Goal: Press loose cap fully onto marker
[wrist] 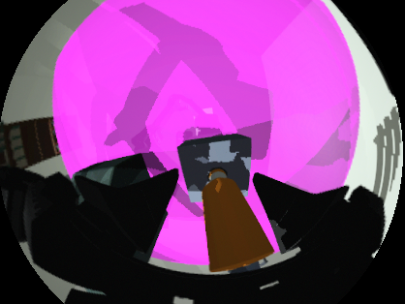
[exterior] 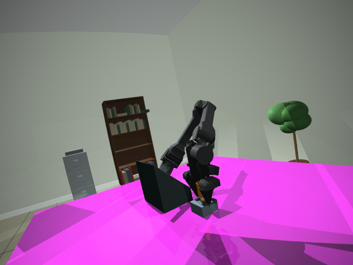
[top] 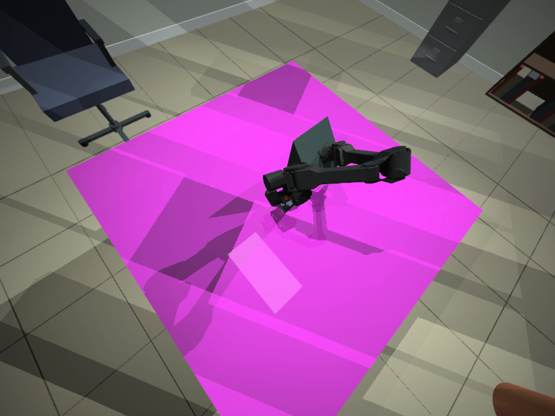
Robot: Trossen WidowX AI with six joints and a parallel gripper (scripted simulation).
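My gripper tip is 5 cm below the orange cap. The rest, counted from my gripper tip: grey holder block (2 cm below).
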